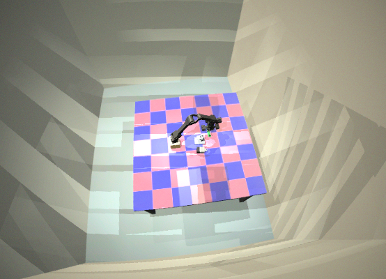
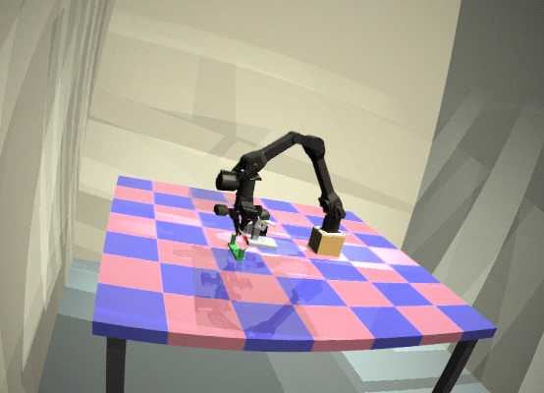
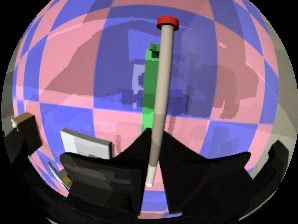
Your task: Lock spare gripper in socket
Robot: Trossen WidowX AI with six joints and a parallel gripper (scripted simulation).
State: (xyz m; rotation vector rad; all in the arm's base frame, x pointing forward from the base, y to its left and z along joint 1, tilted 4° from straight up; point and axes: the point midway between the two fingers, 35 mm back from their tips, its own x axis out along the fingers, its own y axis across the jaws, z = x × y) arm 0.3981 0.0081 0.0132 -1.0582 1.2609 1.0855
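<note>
The green bar-shaped piece lies 3 cm below my gripper tip and 2 cm to the left of it. Also, from my gripper tip: spare gripper: 18 cm to the right, 15 cm behind, 3 cm below; grey mount: 12 cm behind, 6 cm to the right.
</note>
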